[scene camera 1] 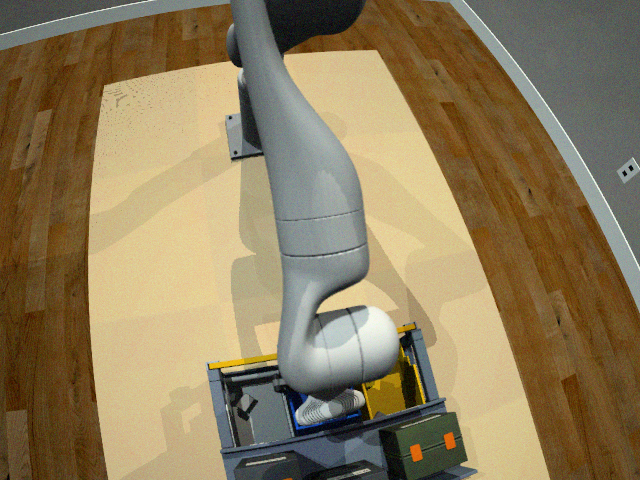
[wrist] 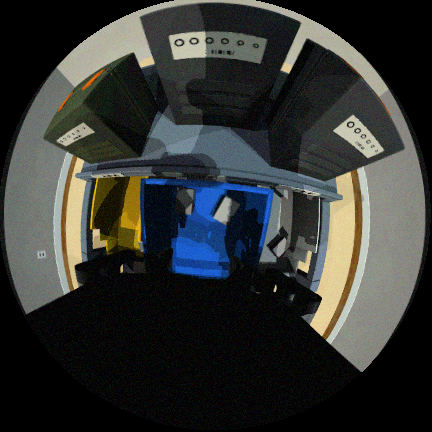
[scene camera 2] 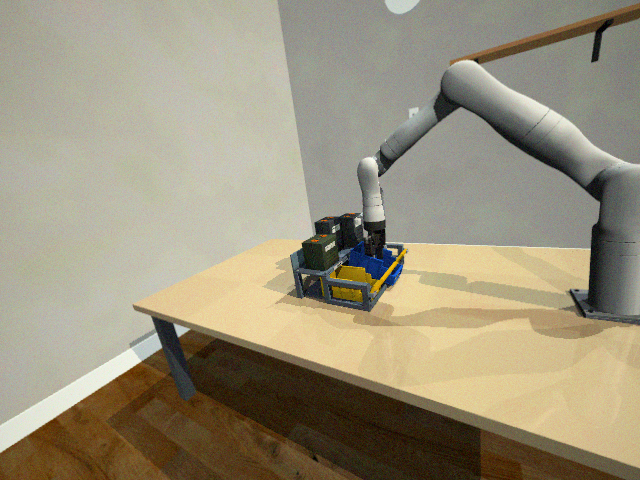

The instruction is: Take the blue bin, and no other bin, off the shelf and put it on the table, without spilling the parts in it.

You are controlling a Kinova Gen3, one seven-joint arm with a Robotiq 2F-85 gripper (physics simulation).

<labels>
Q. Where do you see a yellow bin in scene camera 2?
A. At 358,274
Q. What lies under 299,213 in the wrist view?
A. A grey bin.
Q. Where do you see a blue bin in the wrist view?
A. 202,246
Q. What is the gripper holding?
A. A blue bin.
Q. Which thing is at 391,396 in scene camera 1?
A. A yellow bin.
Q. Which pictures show the blue bin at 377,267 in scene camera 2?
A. Scene camera 1, the wrist view and scene camera 2: all of them.
</labels>
